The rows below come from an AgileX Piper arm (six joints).
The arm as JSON. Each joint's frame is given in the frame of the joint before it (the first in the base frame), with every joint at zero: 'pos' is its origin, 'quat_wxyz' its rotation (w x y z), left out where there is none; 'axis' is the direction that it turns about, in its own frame. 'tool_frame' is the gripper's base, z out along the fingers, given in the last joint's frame.
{
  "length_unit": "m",
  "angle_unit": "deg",
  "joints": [
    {
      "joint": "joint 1",
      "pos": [
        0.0,
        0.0,
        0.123
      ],
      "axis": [
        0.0,
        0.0,
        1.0
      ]
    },
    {
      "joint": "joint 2",
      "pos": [
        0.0,
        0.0,
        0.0
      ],
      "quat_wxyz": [
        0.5,
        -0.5,
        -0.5,
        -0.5
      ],
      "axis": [
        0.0,
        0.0,
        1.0
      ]
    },
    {
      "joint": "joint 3",
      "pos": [
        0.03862,
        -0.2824,
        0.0
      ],
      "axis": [
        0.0,
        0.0,
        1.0
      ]
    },
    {
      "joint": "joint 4",
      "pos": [
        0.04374,
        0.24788,
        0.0
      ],
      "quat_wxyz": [
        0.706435,
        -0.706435,
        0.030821,
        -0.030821
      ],
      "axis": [
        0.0,
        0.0,
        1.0
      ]
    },
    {
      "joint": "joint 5",
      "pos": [
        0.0,
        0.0,
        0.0
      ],
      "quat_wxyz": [
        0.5,
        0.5,
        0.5,
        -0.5
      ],
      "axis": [
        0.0,
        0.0,
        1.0
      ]
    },
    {
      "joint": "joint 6",
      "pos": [
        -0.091,
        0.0,
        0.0
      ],
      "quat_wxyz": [
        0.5,
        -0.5,
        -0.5,
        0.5
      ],
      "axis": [
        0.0,
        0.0,
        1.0
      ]
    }
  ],
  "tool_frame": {
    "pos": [
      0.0,
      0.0,
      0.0
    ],
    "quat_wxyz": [
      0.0,
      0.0,
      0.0,
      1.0
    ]
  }
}
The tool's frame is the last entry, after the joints.
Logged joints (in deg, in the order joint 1, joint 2, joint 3, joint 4, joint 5, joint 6), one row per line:
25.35, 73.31, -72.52, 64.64, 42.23, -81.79
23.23, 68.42, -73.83, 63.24, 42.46, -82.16
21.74, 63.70, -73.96, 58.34, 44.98, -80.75
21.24, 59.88, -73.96, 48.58, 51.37, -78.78
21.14, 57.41, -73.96, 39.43, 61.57, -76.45
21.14, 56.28, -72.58, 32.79, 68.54, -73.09
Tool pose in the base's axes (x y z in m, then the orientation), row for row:
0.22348, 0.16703, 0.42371, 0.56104, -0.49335, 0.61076, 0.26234
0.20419, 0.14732, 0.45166, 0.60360, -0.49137, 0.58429, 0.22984
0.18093, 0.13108, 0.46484, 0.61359, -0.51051, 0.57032, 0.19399
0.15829, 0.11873, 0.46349, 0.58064, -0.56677, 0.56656, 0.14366
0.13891, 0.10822, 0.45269, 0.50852, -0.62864, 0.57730, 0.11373
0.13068, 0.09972, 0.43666, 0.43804, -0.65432, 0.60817, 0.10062
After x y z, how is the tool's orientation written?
As a quaternion, w x y z.
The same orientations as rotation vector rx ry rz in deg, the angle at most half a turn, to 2 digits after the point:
-66.60, 82.45, 35.41
-65.17, 77.49, 30.48
-67.43, 75.33, 25.62
-75.89, 75.86, 19.23
-86.79, 79.70, 15.70
-93.20, 86.62, 14.33

